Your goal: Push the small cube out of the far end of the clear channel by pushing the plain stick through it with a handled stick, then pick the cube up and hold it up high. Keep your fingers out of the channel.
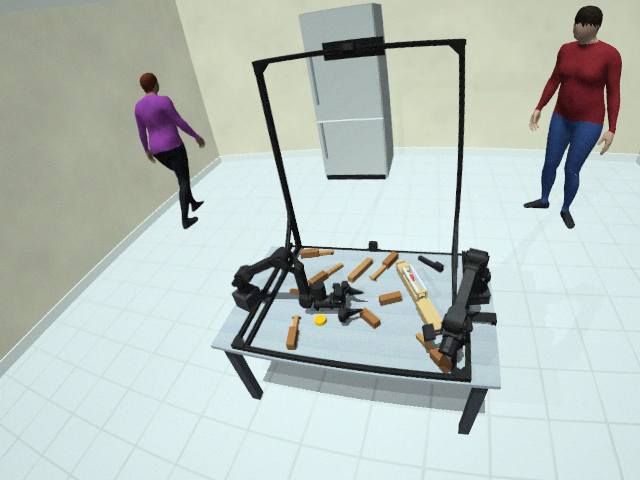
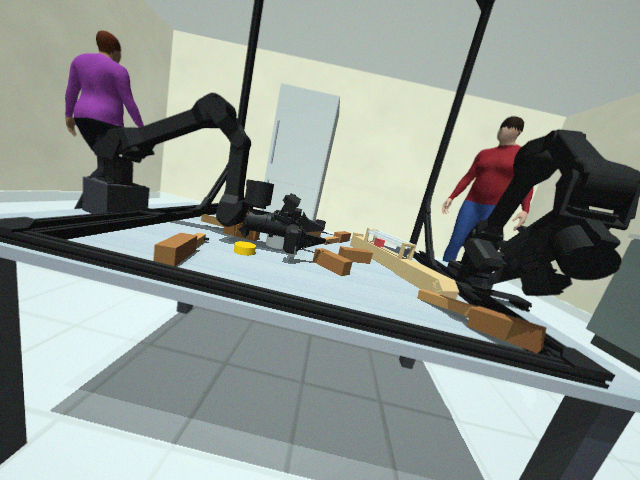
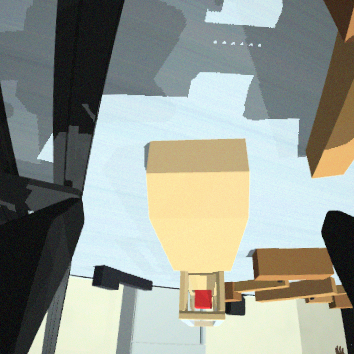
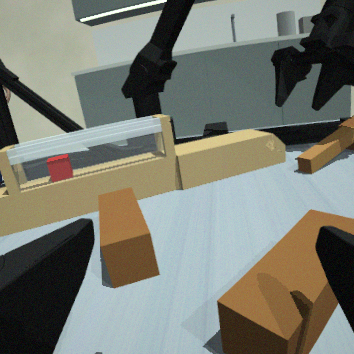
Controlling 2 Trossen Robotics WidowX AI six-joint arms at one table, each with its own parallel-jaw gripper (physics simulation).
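Note:
The clear channel sits in a tan wooden frame, with a long tan block in line with its near end. The small red cube is inside the channel. Brown handled sticks and plain brown bars lie about; I cannot tell which bar is the plain stick. My left gripper is open and empty above the table near the tan block's near end. My right gripper is open and empty, low over the table.
A handled stick lies under the left arm at the front right. A brown block is close to my right gripper. A yellow disc and a black bar lie on the table.

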